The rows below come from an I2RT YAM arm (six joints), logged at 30 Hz.
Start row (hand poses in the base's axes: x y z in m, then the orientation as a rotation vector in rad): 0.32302 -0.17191 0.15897 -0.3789 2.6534 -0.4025
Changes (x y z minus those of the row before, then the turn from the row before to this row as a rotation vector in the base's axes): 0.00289 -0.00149 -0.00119 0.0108 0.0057 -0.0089; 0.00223 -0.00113 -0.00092 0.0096 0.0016 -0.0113; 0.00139 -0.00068 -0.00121 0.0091 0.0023 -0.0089; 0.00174 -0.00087 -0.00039 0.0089 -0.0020 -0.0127; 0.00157 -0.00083 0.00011 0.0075 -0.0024 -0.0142; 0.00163 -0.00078 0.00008 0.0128 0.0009 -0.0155; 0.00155 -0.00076 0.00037 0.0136 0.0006 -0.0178; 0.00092 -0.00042 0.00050 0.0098 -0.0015 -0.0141; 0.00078 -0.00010 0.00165 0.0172 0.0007 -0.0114; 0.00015 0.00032 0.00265 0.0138 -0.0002 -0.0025; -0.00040 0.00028 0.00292 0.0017 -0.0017 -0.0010; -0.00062 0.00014 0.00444 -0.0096 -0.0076 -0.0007; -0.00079 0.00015 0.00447 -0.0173 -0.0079 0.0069; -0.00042 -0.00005 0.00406 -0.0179 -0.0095 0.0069; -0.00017 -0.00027 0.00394 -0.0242 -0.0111 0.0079; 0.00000 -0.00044 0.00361 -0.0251 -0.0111 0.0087
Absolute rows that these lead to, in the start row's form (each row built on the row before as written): 0.32591 -0.17340 0.15778 -0.3655 2.6626 -0.3903; 0.32814 -0.17453 0.15686 -0.3481 2.6683 -0.3807; 0.32953 -0.17521 0.15565 -0.3342 2.6738 -0.3710; 0.33127 -0.17608 0.15526 -0.3141 2.6760 -0.3630; 0.33284 -0.17691 0.15537 -0.2924 2.6779 -0.3574; 0.33447 -0.17769 0.15545 -0.2682 2.6837 -0.3448; 0.33602 -0.17845 0.15582 -0.2405 2.6895 -0.3318; 0.33694 -0.17887 0.15632 -0.2184 2.6919 -0.3228; 0.33772 -0.17897 0.15797 -0.1982 2.6965 -0.3029; 0.33787 -0.17865 0.16062 -0.1907 2.6981 -0.2850; 0.33747 -0.17837 0.16354 -0.1885 2.6967 -0.2830; 0.33685 -0.17823 0.16798 -0.1889 2.6884 -0.2963; 0.33606 -0.17808 0.17245 -0.2017 2.6776 -0.3176; 0.33564 -0.17813 0.17651 -0.2143 2.6650 -0.3397; 0.33547 -0.17840 0.18045 -0.2297 2.6496 -0.3697; 0.33547 -0.17884 0.18406 -0.2463 2.6335 -0.4005
